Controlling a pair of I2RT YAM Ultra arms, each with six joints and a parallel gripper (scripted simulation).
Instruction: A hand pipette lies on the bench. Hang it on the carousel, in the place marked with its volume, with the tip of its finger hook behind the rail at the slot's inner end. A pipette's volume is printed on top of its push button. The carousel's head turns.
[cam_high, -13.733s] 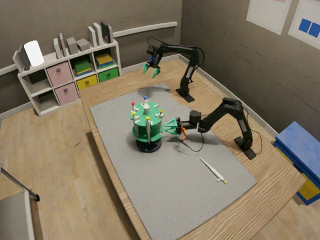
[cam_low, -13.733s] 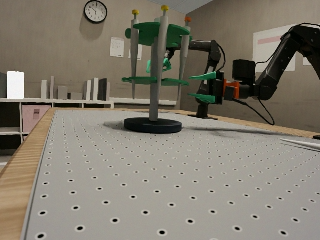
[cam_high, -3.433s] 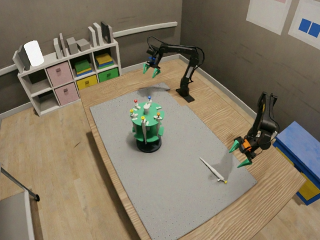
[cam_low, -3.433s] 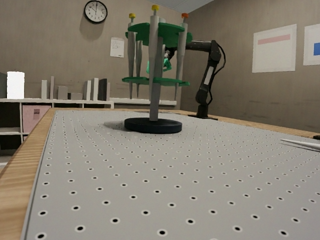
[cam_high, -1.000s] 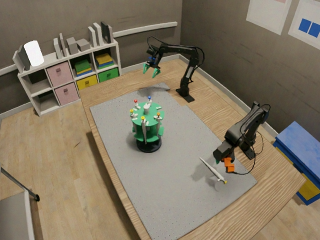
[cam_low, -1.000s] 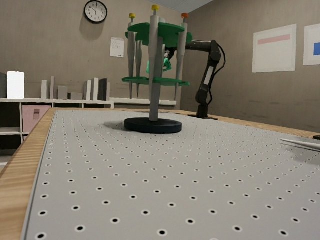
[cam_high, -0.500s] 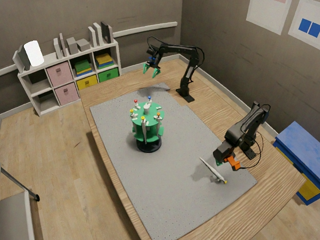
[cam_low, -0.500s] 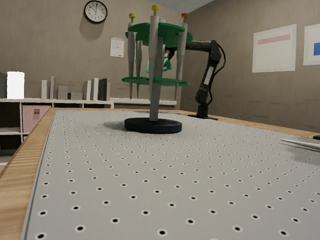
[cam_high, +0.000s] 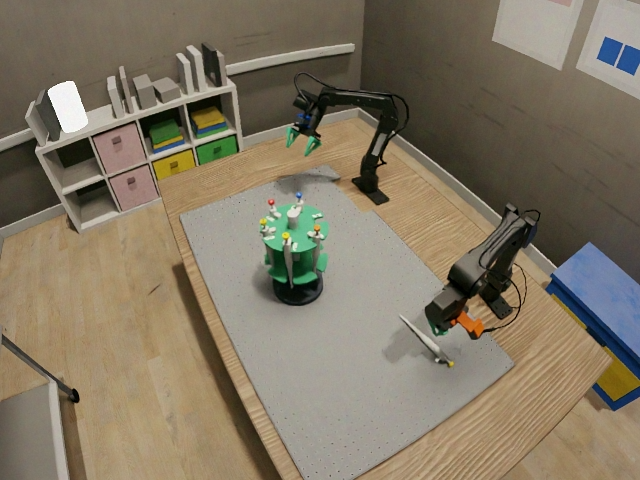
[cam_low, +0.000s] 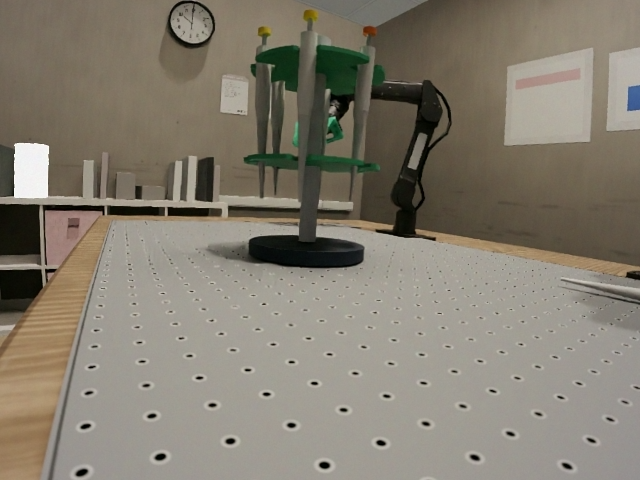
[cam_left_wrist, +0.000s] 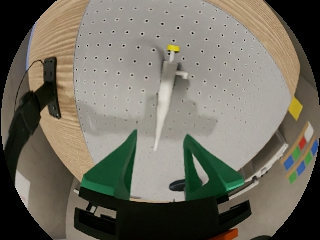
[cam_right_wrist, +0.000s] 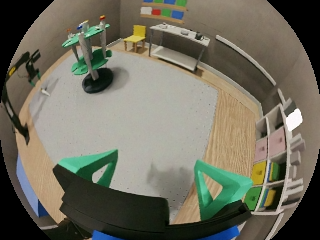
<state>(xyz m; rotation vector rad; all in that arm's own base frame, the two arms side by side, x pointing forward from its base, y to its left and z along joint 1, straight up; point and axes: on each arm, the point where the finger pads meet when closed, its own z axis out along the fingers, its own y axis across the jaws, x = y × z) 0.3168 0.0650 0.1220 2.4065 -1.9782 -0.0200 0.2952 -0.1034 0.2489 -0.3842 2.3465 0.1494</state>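
The hand pipette lies 2 cm ahead of my left hand, 2 cm to the right of it and 10 cm below it.
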